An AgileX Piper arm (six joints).
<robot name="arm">
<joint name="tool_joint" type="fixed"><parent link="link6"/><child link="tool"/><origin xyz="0 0 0" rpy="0 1.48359 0"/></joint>
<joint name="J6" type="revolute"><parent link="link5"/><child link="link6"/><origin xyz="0.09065 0 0.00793"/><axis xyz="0.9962 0 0.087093"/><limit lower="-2.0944" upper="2.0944"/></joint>
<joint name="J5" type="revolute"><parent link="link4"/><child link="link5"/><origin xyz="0 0 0"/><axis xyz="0 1 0"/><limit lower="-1.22" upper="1.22"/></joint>
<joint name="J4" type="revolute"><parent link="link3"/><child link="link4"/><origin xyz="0.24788 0 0.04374"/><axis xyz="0.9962 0 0.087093"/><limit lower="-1.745" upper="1.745"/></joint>
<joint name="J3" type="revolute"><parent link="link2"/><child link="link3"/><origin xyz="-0.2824 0 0.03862"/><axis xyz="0 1 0"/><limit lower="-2.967" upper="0"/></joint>
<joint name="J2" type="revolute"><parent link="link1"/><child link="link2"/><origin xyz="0 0 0"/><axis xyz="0 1 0"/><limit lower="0" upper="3.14"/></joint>
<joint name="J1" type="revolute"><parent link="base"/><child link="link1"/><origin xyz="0 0 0.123"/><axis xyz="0 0 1"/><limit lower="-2.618" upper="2.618"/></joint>
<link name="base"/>
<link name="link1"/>
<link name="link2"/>
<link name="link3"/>
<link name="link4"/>
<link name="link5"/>
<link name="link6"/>
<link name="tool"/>
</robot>
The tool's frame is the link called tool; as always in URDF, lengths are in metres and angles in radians.
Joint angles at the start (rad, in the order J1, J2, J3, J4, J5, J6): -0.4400, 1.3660, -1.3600, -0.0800, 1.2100, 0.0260
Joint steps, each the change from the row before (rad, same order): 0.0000, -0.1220, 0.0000, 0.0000, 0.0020, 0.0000; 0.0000, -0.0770, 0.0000, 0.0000, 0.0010, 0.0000; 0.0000, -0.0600, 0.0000, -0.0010, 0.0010, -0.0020; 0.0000, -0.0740, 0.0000, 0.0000, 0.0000, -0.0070; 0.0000, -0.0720, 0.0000, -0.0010, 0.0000, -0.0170; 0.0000, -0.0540, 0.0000, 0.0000, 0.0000, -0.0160; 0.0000, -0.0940, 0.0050, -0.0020, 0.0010, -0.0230; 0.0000, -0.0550, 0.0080, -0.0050, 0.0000, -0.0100; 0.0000, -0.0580, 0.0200, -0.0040, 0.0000, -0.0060; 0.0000, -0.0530, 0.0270, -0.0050, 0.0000, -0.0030; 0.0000, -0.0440, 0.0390, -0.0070, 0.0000, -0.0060
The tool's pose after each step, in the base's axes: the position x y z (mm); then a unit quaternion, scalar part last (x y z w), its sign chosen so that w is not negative. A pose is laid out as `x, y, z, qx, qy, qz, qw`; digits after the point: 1 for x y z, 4 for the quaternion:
210.2, -106.5, 398.3, 0.2186, 0.9348, -0.0960, 0.2630
190.3, -97.1, 415.5, 0.2176, 0.9235, -0.1035, 0.2985
174.0, -89.5, 427.7, 0.2156, 0.9140, -0.1101, 0.3255
153.1, -79.7, 441.4, 0.2109, 0.9015, -0.1184, 0.3588
132.0, -69.8, 452.9, 0.2015, 0.8892, -0.1291, 0.3900
115.7, -62.2, 460.5, 0.1931, 0.8794, -0.1377, 0.4128
86.9, -48.8, 469.9, 0.1809, 0.8616, -0.1525, 0.4491
70.2, -41.4, 472.8, 0.1758, 0.8510, -0.1619, 0.4676
54.1, -34.2, 471.9, 0.1725, 0.8419, -0.1691, 0.4826
40.7, -28.4, 468.1, 0.1710, 0.8353, -0.1748, 0.4925
31.9, -24.9, 460.3, 0.1690, 0.8342, -0.1801, 0.4931

